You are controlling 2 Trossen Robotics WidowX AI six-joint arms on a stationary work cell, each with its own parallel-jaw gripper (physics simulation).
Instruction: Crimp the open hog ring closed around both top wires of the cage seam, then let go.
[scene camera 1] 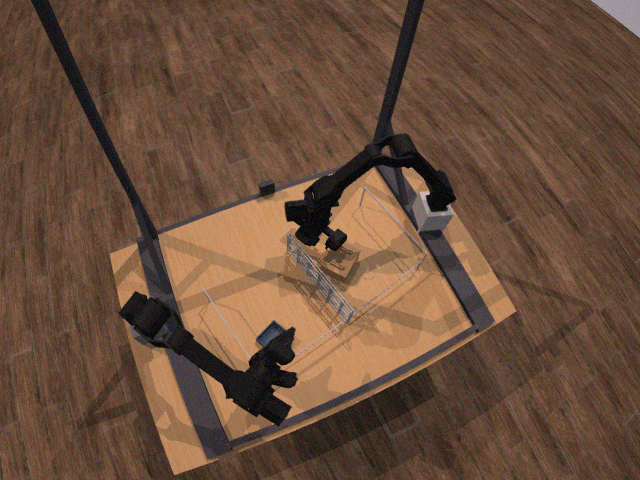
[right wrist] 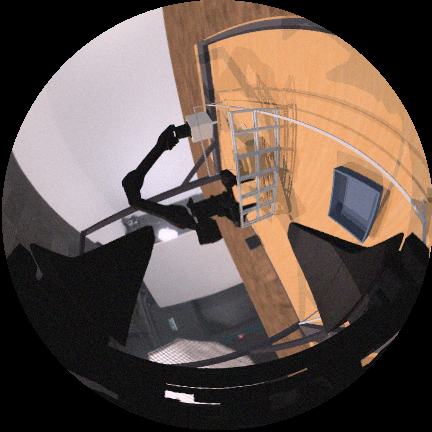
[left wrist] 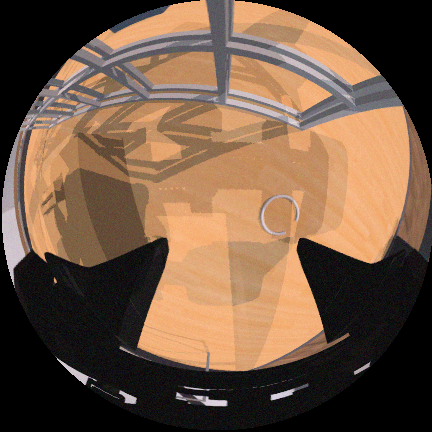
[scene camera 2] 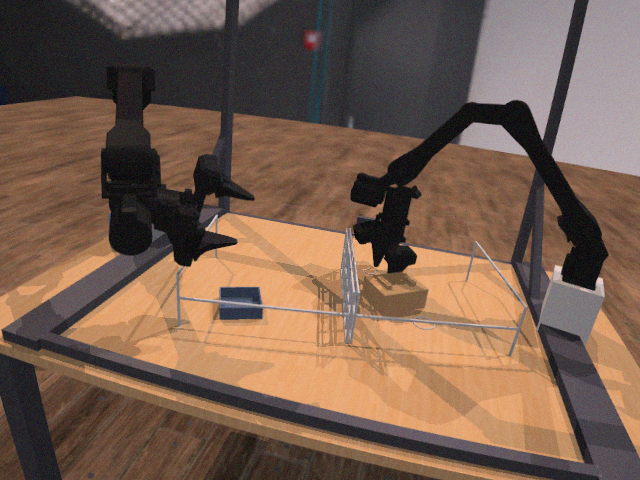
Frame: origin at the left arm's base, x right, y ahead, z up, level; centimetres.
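Seen in the pictures: left gripper, fingertip midpoint: (left wrist: 235, 245); right gripper, fingertip midpoint: (scene camera 1: 287, 333) (right wrist: 222, 231) (scene camera 2: 245, 220); left arm's base, origin of the base link: (scene camera 1: 436, 203) (right wrist: 188, 128) (scene camera 2: 578, 280).
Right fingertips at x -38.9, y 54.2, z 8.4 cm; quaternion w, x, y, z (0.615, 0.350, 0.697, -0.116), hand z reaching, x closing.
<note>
Offsets run from my right fingertips to a thing's top centre.
Two upright wire panels (scene camera 1: 320, 279) (scene camera 2: 348, 289) (left wrist: 218, 50) (right wrist: 257, 151) stand close together as the cage seam. An open C-shaped hog ring {dx +36.1, dy -10.1, dz -19.7 cm} (left wrist: 262, 216) appears flat on the table behind the brown block. A second ring {dx +21.8, dy -28.3, dz -19.7 cm} (scene camera 1: 368, 279) (scene camera 2: 423, 328) lies beyond the block, at its front right in scene camera 2. No ring shows around the top wires. My left gripper (scene camera 1: 321, 243) (scene camera 2: 387, 266) (left wrist: 235, 245) is open and empty, pointing down beside the panels' far end above the first ring. My right gripper (scene camera 1: 294, 356) (scene camera 2: 245, 219) is open and empty, raised near the blue tray.
A brown slotted block {dx +26.1, dy -19.8, dz -14.6 cm} (scene camera 2: 395, 302) (left wrist: 107, 215) stands beside the panels. A blue tray {dx +3.6, dy +3.2, dz -17.4 cm} (scene camera 2: 240, 314) (right wrist: 360, 232) stands on their other side. Thin raised rails {dx -0.9, dy -5.5, dz -13.9 cm} (scene camera 2: 289, 310) run around the work area, crossing the seam's near end.
</note>
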